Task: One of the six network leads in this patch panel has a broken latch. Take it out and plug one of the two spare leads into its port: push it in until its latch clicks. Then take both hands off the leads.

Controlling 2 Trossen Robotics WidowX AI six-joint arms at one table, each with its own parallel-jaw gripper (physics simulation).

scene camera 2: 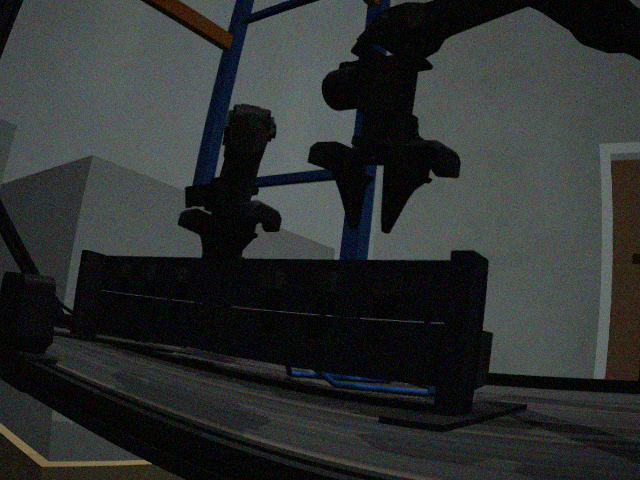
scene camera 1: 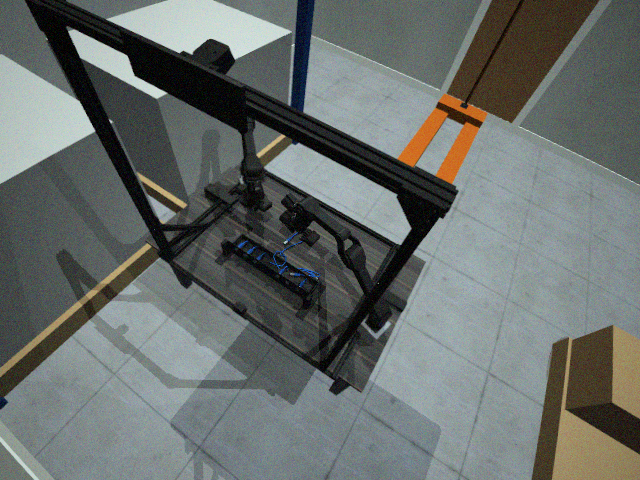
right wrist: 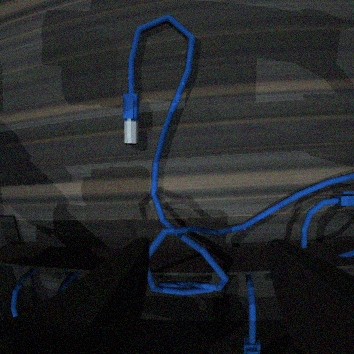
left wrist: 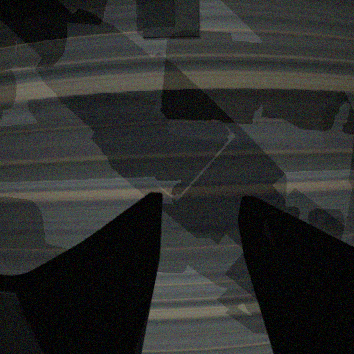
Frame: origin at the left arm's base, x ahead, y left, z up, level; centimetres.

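Seen in the pictures: left gripper, fingertip midpoint: [scene camera 1: 253, 209] [left wrist: 200, 206]; right gripper, fingertip midpoint: [scene camera 2: 368, 231] [scene camera 1: 296, 236] [right wrist: 209, 250]; right arm's base, link origin: [scene camera 1: 375, 322].
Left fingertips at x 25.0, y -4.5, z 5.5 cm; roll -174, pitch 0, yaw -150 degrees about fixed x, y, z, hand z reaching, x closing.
Offsets run from my left fingertips to a thing's top centre. "pt": to the spot under its first point. Level surfaces: height alone.
The black patch panel [scene camera 1: 268, 272] [scene camera 2: 279, 289] stands on the table, with short blue leads [scene camera 1: 250, 249] [right wrist: 252, 315] along it. A loose blue lead {pt dx +23.1, dy +6.0, dz -9.8 cm} [scene camera 1: 279, 254] [right wrist: 162, 135] lies looped beside and partly over it; its clear-tipped plug {pt dx +15.5, dy +12.9, dz -11.6 cm} [scene camera 1: 287, 241] [right wrist: 130, 107] rests on the table. Another blue plug {pt dx +36.6, dy +17.4, dz -10.7 cm} [right wrist: 346, 199] shows at the right edge of the right wrist view. Latches are too small to tell. My left gripper [scene camera 1: 261, 207] [left wrist: 200, 206] is open and empty over the table behind the panel; its tips are hidden in scene camera 2. My right gripper [scene camera 2: 369, 228] [right wrist: 209, 250] is open and empty above the panel.
More blue cable {pt dx +35.9, dy +16.9, dz -10.9 cm} [scene camera 1: 309, 272] lies tangled near the panel's right end. A black frame [scene camera 1: 351, 139] rises around the table {dz -12.4 cm} [scene camera 1: 206, 268]. An orange pallet jack [scene camera 1: 462, 149] stands on the floor behind, and cardboard boxes [scene camera 1: 589, 366] stand at the lower right.
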